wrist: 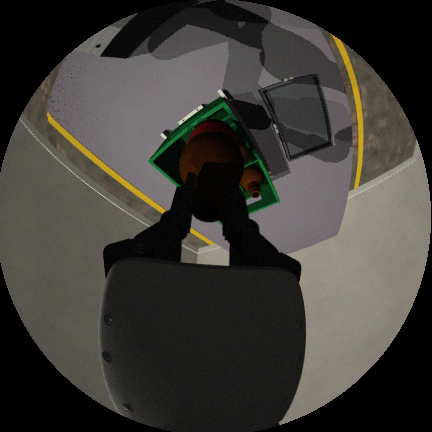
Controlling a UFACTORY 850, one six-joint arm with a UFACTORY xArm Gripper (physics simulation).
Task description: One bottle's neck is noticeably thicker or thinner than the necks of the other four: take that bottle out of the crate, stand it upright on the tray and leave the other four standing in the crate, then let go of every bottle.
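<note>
My gripper [210, 187] is shut on a brown bottle [211, 152] with a dark red band. The bottle is held up close to the camera, above the green crate [267, 199], and covers much of the crate's inside. Its neck is dark between the fingers, so its thickness is hard to judge. Another brown bottle [251, 179] stands in the crate to the right of the held one, and part of one more brown bottle shows behind the held one. Other bottles are hidden. The dark-framed tray [274, 120] lies to the right of the crate.
The crate and tray stand on a grey-purple table top [125, 95] with dark shadows across its far part. A yellow line [356, 115] runs along the right side, and another yellow line [107, 162] runs along the left. White fittings [191, 114] show at the crate's outer side.
</note>
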